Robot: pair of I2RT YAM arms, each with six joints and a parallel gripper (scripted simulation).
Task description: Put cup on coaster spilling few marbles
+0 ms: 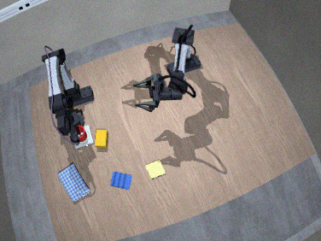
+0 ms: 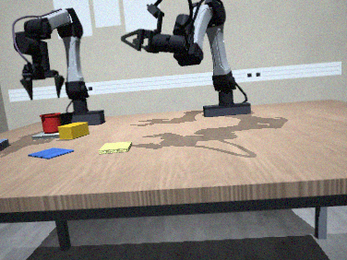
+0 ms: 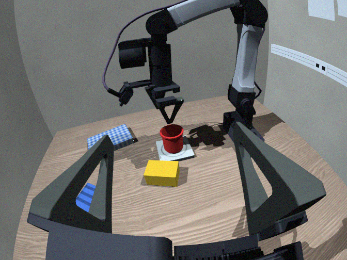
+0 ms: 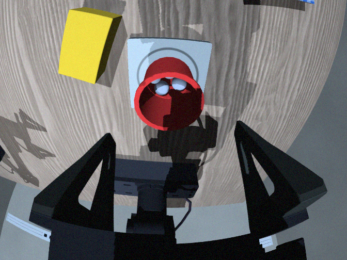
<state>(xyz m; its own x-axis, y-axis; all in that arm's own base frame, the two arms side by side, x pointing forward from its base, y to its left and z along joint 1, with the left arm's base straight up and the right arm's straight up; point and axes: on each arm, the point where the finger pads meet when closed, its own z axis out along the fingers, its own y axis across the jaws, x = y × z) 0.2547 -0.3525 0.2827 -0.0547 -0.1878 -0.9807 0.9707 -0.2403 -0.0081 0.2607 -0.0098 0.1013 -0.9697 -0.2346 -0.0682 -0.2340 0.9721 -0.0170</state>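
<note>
Now: right hand 20 mm past the red cup and 100 mm above it. Round my right hand: blue striped cloth (280 mm ahead, 150 mm to the left, 150 mm below).
</note>
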